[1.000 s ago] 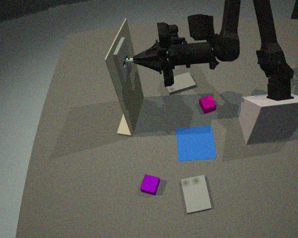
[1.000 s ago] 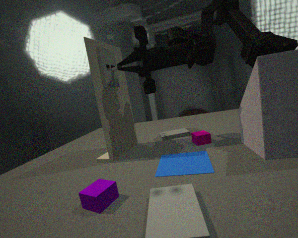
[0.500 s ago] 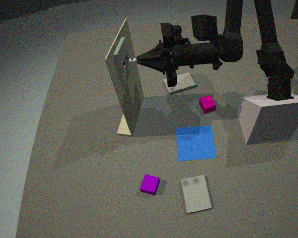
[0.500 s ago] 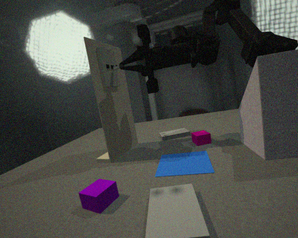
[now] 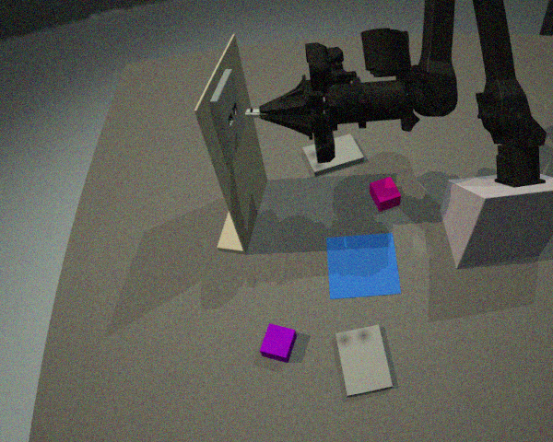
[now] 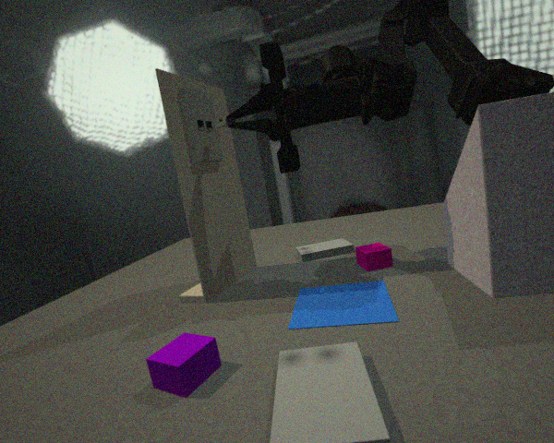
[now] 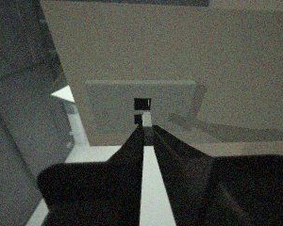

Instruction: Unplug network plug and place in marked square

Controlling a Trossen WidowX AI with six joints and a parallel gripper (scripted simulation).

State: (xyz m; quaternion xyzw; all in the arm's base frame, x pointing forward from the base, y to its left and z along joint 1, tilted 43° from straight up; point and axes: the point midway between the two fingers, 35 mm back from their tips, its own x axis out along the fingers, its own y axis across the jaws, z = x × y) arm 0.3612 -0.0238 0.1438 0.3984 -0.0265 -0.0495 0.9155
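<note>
Now: the blue marked square 270 mm below my gripper tip, 120 mm to the left of it and 120 mm behind it. From my gripper tip the other things lie so: network plug 10 mm ahead; then magenta block 250 mm below, 200 mm behind; then socket panel 110 mm below, 50 mm ahead, 20 mm to the right.
</note>
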